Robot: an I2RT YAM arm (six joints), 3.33 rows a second.
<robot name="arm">
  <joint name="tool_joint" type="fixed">
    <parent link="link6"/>
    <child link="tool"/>
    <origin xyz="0 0 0" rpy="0 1.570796 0"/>
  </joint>
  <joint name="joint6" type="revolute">
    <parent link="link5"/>
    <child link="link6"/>
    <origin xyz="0.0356 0 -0.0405"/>
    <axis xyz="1 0 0"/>
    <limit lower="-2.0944" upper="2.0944"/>
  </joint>
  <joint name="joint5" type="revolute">
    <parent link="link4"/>
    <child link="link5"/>
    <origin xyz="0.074 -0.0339 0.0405"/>
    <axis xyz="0 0 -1"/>
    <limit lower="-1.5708" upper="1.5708"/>
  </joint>
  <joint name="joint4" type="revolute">
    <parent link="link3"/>
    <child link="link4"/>
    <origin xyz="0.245 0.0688 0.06"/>
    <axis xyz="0 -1 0"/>
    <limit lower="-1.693" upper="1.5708"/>
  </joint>
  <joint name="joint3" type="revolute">
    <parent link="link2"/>
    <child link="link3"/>
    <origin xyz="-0.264 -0.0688 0"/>
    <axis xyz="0 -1 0"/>
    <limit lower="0" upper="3.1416"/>
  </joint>
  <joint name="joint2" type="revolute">
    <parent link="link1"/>
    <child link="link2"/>
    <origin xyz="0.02 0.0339 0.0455"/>
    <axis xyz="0 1 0"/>
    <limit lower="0" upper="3.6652"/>
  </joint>
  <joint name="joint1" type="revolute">
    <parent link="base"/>
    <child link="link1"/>
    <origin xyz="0 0 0.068"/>
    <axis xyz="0 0 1"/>
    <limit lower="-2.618" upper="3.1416"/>
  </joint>
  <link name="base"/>
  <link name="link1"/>
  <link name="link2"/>
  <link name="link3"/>
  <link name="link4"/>
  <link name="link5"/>
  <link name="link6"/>
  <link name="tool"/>
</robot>
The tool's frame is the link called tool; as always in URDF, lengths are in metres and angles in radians.
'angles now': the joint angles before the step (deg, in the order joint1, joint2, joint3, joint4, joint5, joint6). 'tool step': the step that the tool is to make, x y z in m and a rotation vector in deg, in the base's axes. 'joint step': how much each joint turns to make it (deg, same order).
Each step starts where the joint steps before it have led.
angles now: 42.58, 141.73, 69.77, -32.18, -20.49, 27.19
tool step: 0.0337, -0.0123, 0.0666, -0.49, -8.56, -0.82
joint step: -4.57, -11.08, 1.15, -6.78, 6.53, -2.61
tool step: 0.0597, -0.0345, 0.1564, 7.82, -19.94, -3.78
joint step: -9.26, -19.01, 10.77, -9.94, 4.30, -5.55
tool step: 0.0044, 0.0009, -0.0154, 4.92, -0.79, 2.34
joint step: -0.60, 1.04, -2.59, 6.25, -4.49, -2.07
